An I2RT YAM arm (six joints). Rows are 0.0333 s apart.
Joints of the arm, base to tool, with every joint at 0 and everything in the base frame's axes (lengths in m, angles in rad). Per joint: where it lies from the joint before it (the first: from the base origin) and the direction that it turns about. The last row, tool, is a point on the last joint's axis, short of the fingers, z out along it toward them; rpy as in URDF.
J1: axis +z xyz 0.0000 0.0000 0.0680
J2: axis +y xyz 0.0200 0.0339 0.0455
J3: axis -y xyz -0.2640 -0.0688 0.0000
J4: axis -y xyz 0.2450 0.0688 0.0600
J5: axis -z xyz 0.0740 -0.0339 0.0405
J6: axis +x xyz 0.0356 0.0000 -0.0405
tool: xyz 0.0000 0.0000 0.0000 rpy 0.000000 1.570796 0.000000
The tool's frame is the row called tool.
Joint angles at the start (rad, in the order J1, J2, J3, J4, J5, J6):
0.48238, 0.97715, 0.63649, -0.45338, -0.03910, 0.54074
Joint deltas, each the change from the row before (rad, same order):
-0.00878, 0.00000, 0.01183, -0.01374, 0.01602, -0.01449
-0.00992, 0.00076, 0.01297, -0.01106, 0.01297, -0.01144
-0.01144, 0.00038, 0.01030, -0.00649, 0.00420, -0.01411
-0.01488, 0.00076, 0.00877, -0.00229, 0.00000, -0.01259
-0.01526, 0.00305, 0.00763, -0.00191, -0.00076, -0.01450
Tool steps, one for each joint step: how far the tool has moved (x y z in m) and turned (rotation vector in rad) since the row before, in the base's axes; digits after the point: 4 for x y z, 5 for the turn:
0.0012, -0.0020, 0.0028, -0.01983, -0.00863, -0.00966
0.0016, -0.0020, 0.0033, -0.01480, -0.00900, -0.01083
0.0016, -0.0020, 0.0028, -0.01000, -0.00888, -0.00433
0.0020, -0.0024, 0.0026, -0.00552, -0.00905, -0.00595
0.0021, -0.0024, 0.0018, -0.00769, -0.00656, -0.00448

